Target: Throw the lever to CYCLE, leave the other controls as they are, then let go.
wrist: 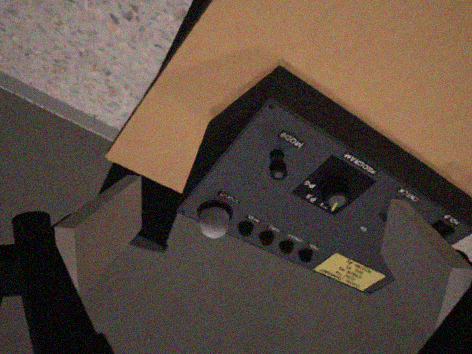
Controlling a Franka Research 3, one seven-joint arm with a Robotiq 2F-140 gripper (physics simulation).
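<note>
A dark control panel (260, 195) sits in a black housing in the middle and right of the wrist view, seen at a slant with its lettering inverted. A short black lever (278, 165) stands beside the MODE label (291, 140). The word CYCLE cannot be read with certainty; a small label (407, 194) at the right is blurred. My gripper (261, 214) is open, with nothing between its fingers. Its fingers stand wide apart at the left and right, nearer the camera than the panel. The right finger hides part of the panel's right side.
The PROGRAM dial (336, 201) has a yellow pointer mark. A pale round knob (214, 222) and several small black buttons (266, 237) line the panel's edge beside a yellow label (351, 271). The housing rests on an orange-brown table (360, 45). Speckled floor (90, 55) shows at upper left.
</note>
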